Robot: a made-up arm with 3 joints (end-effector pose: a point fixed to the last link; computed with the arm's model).
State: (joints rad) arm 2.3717 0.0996 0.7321
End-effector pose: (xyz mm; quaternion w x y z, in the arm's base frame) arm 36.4 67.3 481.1 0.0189 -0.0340 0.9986 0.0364
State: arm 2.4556 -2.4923 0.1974
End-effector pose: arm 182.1 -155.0 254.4 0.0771 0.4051 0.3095 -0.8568
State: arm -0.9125 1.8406 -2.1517
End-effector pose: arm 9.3 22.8 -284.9 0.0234 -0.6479 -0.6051 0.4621
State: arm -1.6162 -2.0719 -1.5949
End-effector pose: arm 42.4 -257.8 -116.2 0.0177 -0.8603 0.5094 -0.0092
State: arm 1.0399 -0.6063 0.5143
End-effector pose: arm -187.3 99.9 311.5 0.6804 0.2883 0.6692 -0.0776
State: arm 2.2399 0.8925 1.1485
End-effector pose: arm -32.4 -65.9 567.8 0.1110 0.3689 -0.8952 -0.2240
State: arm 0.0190 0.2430 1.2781
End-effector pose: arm -326.3 46.2 -83.0 0.7911 -0.0980 0.5996 -0.0714
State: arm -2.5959 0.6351 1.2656
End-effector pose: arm 416.7 -18.5 222.4 0.7475 0.1100 -0.5863 -0.2922
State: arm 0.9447 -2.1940 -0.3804
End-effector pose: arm -96.6 -168.9 312.5 0.4382 0.7016 0.1270 -0.5474
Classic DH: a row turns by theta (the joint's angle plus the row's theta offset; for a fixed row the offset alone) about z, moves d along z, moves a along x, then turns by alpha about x. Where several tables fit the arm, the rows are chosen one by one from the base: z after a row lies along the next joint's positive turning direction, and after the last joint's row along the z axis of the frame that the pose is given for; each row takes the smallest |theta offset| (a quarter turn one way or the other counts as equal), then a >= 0, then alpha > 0; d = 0 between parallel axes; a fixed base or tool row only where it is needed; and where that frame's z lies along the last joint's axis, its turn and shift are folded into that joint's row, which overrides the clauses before.
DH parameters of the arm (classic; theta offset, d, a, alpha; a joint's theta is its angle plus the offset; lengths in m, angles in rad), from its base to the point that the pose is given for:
base (fixed): 0 0.153 0 -1.5708
joint 1: 1.5708 -0.07 0.096 -1.5708
joint 2: 0 0.313 -0.013 1.5708
joint 3: -1.5708 0.148 0.119 1.5708
tool (fixed): 0 -0.045 0 0

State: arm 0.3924 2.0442 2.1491
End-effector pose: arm -460.4 -192.7 127.7 0.1542 -0.5447 0.4983 -0.6567
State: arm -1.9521 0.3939 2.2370
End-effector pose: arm 344.0 46.4 -163.6 0.9707 0.0979 0.1392 -0.1694
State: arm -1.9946 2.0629 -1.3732
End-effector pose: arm 359.4 -33.4 45.8 0.0580 0.8170 0.5103 0.2623
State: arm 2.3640 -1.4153 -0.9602
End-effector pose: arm 192.6 -130.8 253.7 0.5803 -0.0593 0.4906 -0.6473
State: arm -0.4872 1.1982 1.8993
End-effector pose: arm -224.2 -95.4 -265.5 0.6284 -0.2079 0.5358 -0.5242
